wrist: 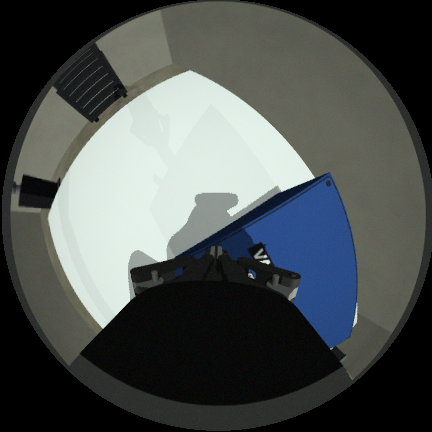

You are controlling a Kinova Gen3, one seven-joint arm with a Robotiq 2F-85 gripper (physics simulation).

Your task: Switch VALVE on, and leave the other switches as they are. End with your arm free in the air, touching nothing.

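Places are measured from the arm's base along level axes (x right, y ahead, z up), in centimetres.
Pixels of known places: gripper, fingertip midpoint: [215, 252].
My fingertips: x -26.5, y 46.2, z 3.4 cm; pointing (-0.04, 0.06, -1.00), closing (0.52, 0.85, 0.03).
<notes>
For each thing: its middle in the pictures, then the offset to it from my fingertips. "spot": a spot on its surface instead. Level surfaces: height alone.
- blue switch panel, body centre: [288, 316] dx +23.3, dy +5.4, dz -3.5 cm
- black label with white letters, body centre: [267, 269] dx +5.4, dy +4.8, dz +1.5 cm
- round light-coloured part, surface spot: [251, 274] spot: dx +5.0, dy +2.6, dz +0.8 cm
- white table top, its level: dz -9.3 cm
A blue switch panel [315, 250] fills the right of the wrist view. Part of a black label with white letters [261, 254], the start of the word VALVE, shows on it just right of the fingertips. A small piece of a round light-coloured part [251, 274] shows through the gripper's right linkage; the rest of it is hidden. My gripper [215, 252] is shut and empty, with its fingertips over the panel's near edge by the label. Whether they touch the panel, the VALVE switch's position and the other switches cannot be seen.
The panel stands on a white table top [110, 175] with shadows on it. A black ribbed object [90, 82] is at the upper left and a black box-shaped object [37, 192] at the left, both beyond the table's edge. Grey walls surround the table.
</notes>
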